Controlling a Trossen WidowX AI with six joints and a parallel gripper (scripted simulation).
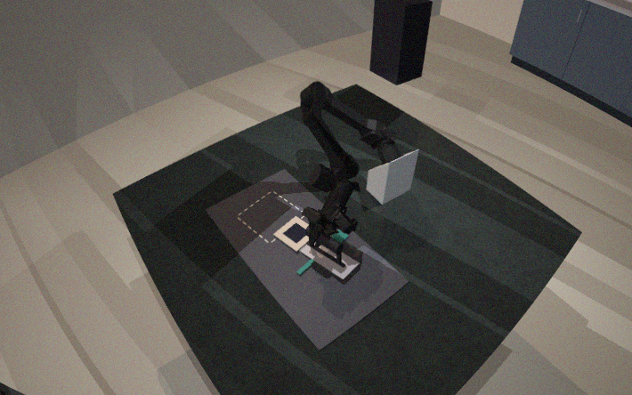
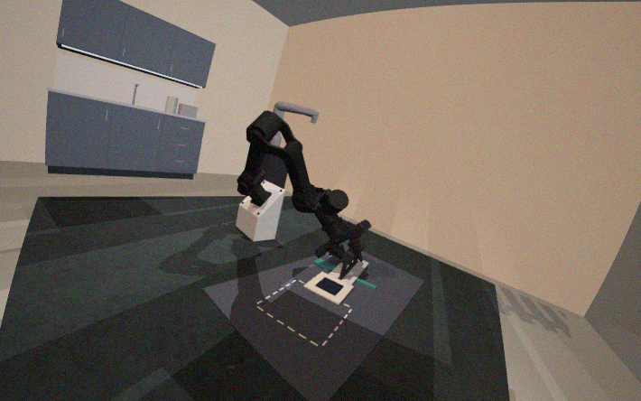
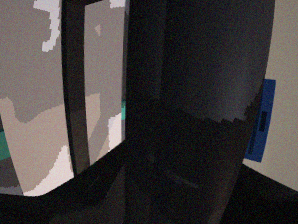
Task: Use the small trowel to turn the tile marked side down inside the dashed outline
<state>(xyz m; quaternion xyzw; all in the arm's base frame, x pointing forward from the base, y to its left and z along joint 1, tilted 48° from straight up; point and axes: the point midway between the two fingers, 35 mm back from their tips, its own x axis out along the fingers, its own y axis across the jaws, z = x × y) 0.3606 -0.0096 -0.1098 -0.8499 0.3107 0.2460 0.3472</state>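
Now: gripper tip 50 mm past the teal flat tool and 50 mm above it. Also, from my gripper tip: trowel 20 mm behind, 10 mm to the right, 10 mm below; grey mat 10 mm ahead, 70 mm to the right, 80 mm below; tile 10 mm behind, 110 mm to the right, 50 mm below.
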